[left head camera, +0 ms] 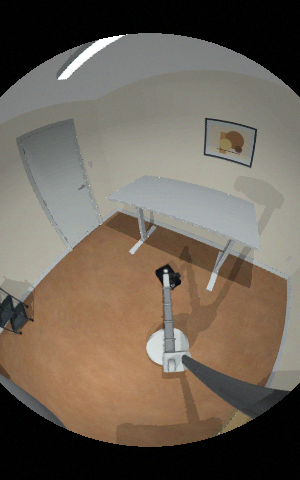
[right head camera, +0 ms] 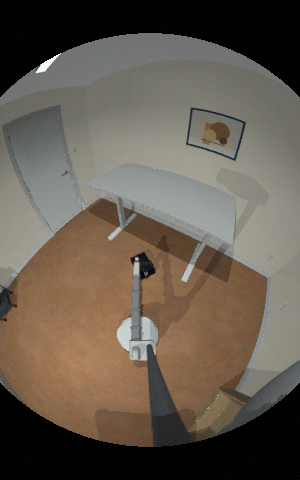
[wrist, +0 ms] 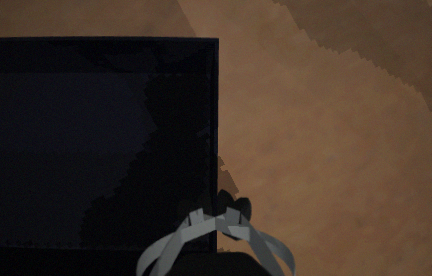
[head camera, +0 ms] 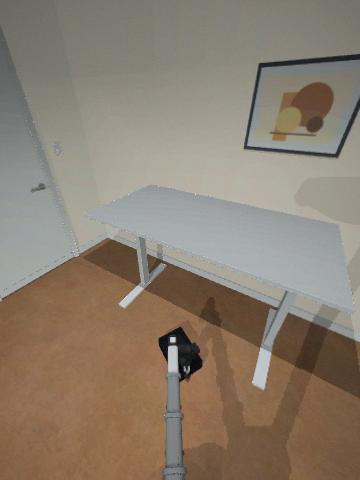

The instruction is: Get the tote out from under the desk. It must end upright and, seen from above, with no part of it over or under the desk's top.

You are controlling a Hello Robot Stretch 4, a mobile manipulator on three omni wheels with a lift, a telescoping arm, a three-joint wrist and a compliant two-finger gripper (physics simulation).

One and the same spot on a desk: (left head camera: pixel 219 212) is (head camera: pixel 261 244).
